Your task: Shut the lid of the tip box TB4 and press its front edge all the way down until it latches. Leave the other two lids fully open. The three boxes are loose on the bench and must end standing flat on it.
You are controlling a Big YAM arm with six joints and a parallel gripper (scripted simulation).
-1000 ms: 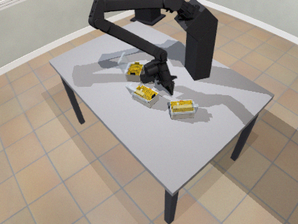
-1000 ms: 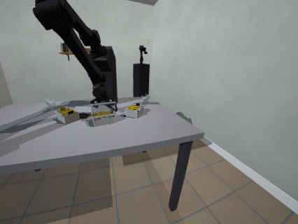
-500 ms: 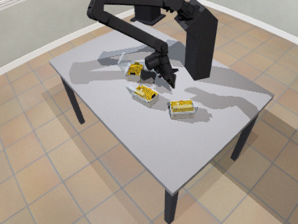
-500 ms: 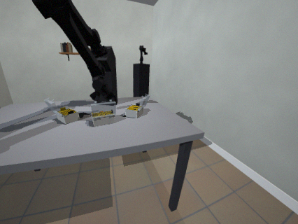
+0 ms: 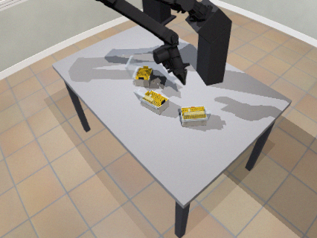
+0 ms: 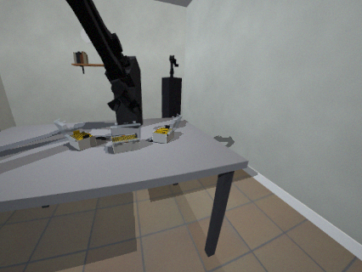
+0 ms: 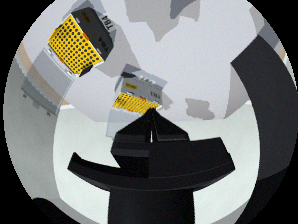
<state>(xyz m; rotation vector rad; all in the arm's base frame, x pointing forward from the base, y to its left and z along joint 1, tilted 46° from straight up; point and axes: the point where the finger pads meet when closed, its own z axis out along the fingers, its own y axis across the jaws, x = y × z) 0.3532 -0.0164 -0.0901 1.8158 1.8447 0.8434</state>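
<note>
The lid is 16 cm ahead of my hand, 13 cm to the right of it and 4 cm below it.
</note>
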